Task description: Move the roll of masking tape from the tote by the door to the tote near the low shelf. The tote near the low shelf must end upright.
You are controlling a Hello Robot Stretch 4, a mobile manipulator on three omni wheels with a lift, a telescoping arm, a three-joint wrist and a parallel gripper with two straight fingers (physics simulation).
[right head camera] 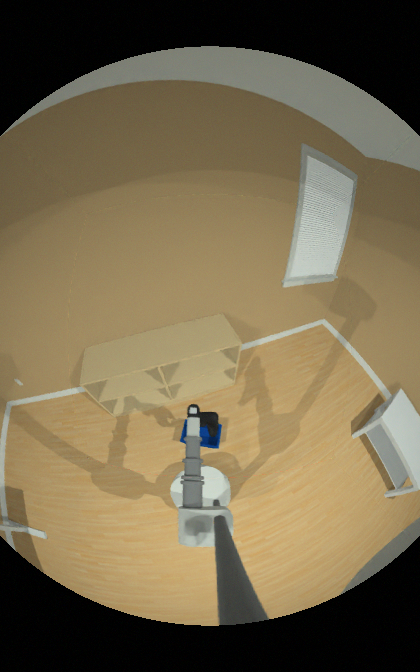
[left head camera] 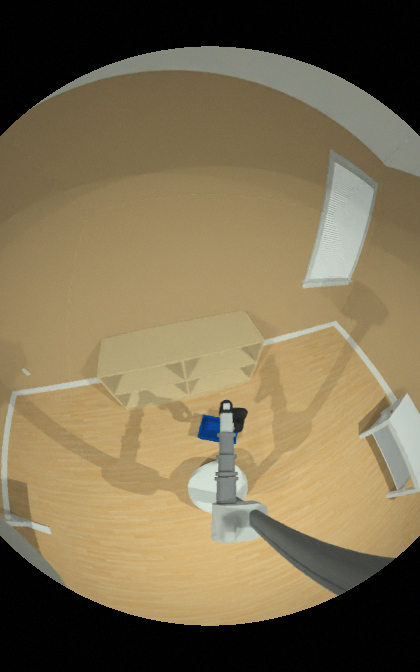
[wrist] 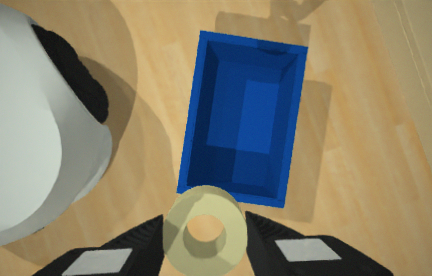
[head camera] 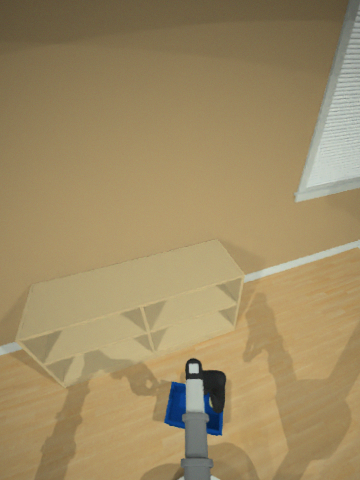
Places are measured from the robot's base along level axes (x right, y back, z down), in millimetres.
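Pixels of known places: gripper, fingertip midpoint: (wrist: 205,233).
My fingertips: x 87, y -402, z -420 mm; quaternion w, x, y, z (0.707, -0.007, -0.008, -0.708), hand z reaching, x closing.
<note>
Ahead of a thing's pixels: the offset from my fingertips to its middle. "pt": to the spot under its first point. Level surfaces: height alone.
The pale yellow roll of masking tape @(dx +0, dy +0, dz +8 mm) (wrist: 233,240) is between my gripper's two black fingers in the wrist view; a sliver of the tape (head camera: 211,402) shows in the head view. My gripper (wrist: 205,233) (head camera: 216,406) is shut on it and holds it above the tote's right end as the head view shows it. The blue tote near the low shelf (head camera: 175,407) (left head camera: 208,428) (right head camera: 211,442) (wrist: 257,115) stands upright on the floor, its inside empty where visible. In the wrist view the tape overlaps the tote's near short wall. The tote by the door does not show.
The low wooden shelf @(dz -162 mm) (head camera: 130,300) (left head camera: 175,345) (right head camera: 155,345) stands against the wall just beyond the tote. My white base (wrist: 30,125) (left head camera: 200,485) (right head camera: 215,482) is close to the tote on the opposite side. A white table @(pt dx +1600, dy +406, dz -2 mm) (left head camera: 407,435) (right head camera: 405,430) stands at the right.
</note>
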